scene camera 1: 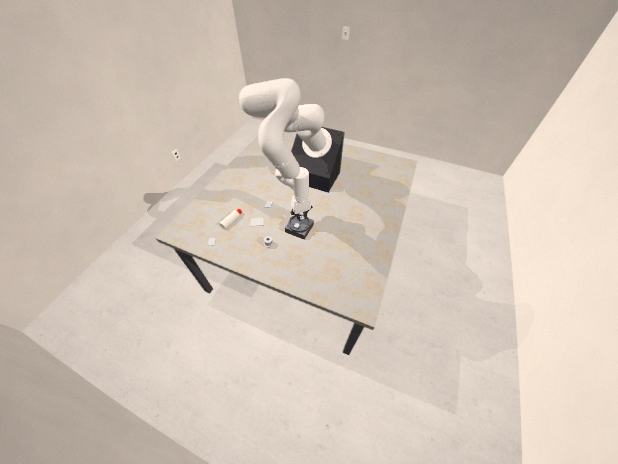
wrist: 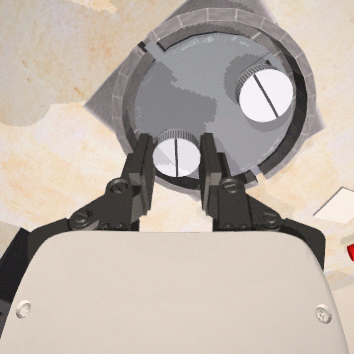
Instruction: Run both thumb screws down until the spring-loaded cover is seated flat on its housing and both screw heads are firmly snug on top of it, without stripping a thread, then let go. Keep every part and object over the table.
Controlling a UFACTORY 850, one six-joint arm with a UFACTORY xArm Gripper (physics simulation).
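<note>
The dark square housing (scene camera 1: 299, 233) (wrist: 102, 102) stands on the table with a round rim around the grey round cover (wrist: 165, 100). Two white slotted thumb screws with knurled sides stand on the cover. The near screw (wrist: 176, 157) is between the fingers, its slot pointing nearly straight up the wrist view. The other screw (wrist: 266, 95) (scene camera 1: 296, 225) is at the upper right of the cover in the wrist view, its slot slanted. My gripper (wrist: 176, 151) (scene camera 1: 300, 216) is shut on the near screw, pointing down. Whether the cover is seated flat is hard to tell.
On the table (scene camera 1: 310, 280), a cream cylinder (scene camera 1: 230, 219) with a red end lies to the left. A small round grey-white part (scene camera 1: 268, 241) stands in front of the housing. Thin white pieces (scene camera 1: 257, 222) (scene camera 1: 212, 242) (scene camera 1: 269, 204) lie to the left.
</note>
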